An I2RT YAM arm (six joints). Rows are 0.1 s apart.
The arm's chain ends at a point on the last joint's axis. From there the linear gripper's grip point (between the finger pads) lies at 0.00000 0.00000 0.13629 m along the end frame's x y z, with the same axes.
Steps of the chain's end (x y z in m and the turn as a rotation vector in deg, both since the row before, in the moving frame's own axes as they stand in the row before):
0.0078 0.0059 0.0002 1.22 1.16 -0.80
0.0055 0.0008 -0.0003 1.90 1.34 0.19
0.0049 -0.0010 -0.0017 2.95 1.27 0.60
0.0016 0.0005 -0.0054 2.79 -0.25 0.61
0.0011 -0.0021 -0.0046 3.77 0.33 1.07
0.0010 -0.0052 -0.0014 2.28 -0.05 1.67
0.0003 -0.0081 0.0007 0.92 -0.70 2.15
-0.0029 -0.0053 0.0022 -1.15 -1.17 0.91
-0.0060 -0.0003 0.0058 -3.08 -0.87 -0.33
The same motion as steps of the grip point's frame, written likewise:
0.0105 0.0030 0.0001 1.22 1.16 -0.80
0.0087 -0.0037 -0.0004 1.90 1.34 0.19
0.0080 -0.0080 -0.0019 2.95 1.27 0.60
0.0010 -0.0061 -0.0056 2.79 -0.25 0.61
0.0020 -0.0111 -0.0049 3.77 0.33 1.07
0.0010 -0.0106 -0.0015 2.28 -0.05 1.67
-0.0013 -0.0103 0.0007 0.92 -0.70 2.15
-0.0057 -0.0026 0.0021 -1.15 -1.17 0.91
-0.0080 0.0070 0.0056 -3.08 -0.87 -0.33

